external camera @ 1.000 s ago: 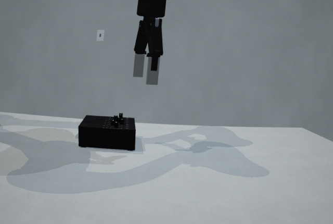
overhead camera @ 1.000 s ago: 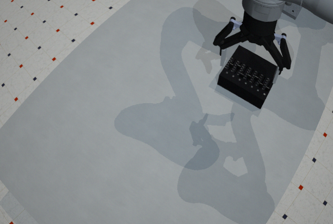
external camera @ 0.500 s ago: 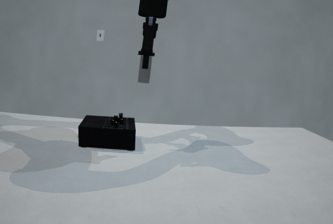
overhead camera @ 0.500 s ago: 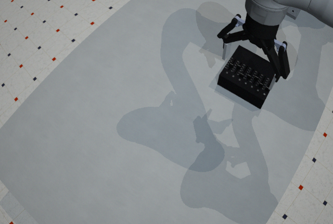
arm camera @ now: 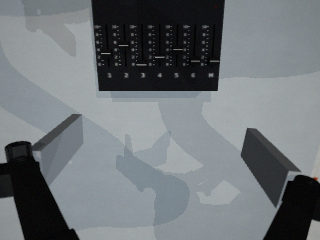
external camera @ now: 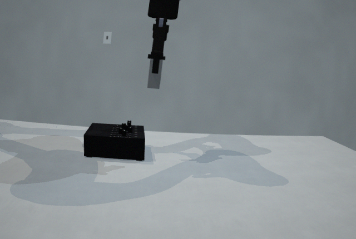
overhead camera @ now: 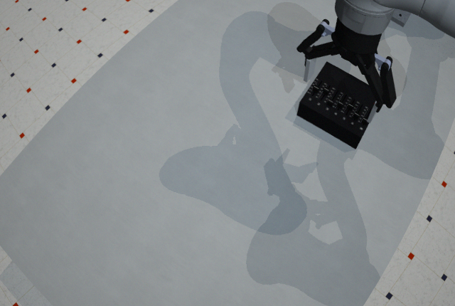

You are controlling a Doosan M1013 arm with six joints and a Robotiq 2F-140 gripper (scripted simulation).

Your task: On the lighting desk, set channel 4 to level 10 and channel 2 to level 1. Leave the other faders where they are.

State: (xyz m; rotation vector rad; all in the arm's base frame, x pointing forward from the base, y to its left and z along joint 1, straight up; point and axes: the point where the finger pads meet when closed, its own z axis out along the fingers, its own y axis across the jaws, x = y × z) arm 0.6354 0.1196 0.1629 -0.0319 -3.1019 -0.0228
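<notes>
My gripper is now 70 mm past the channel 2 fader cap, 50 mm to the left of it and 110 mm above it. Round my hand: channel 5 fader cap: 70 mm behind, 10 mm to the left, 110 mm below; channel 4 fader cap: 60 mm behind, 10 mm to the right, 110 mm below; channel 1 fader cap: 60 mm behind, 70 mm to the right, 110 mm below.
</notes>
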